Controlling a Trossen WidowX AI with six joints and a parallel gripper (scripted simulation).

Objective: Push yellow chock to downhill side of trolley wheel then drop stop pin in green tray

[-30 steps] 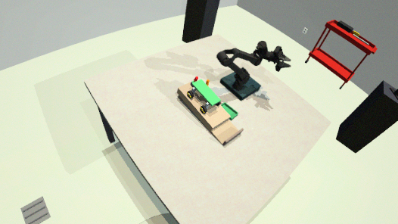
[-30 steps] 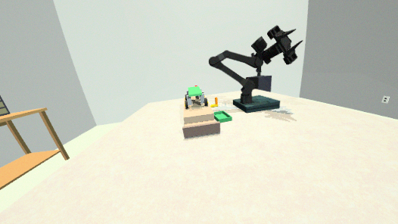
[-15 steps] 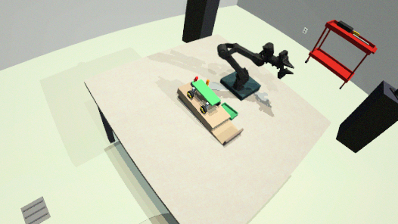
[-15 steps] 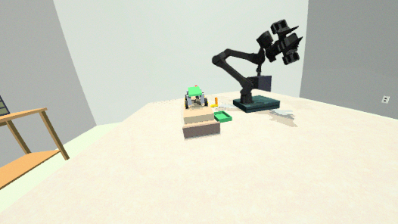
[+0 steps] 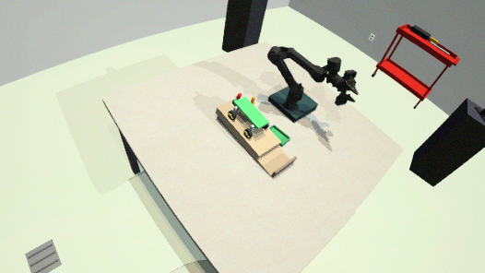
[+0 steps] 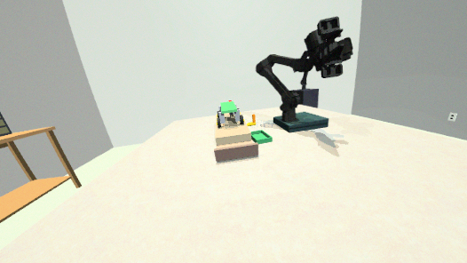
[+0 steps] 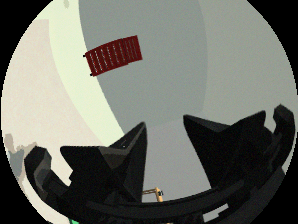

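My gripper tip is now 22 cm short of the red-headed stop pin, 48 cm to the left of it and 22 cm above it. The rest, counted from my gripper tip: yellow chock: 11 cm ahead, 47 cm to the right, 33 cm below; green tray: 16 cm ahead, 24 cm to the right, 36 cm below; green-topped trolley: 26 cm ahead, 37 cm to the right, 24 cm below.
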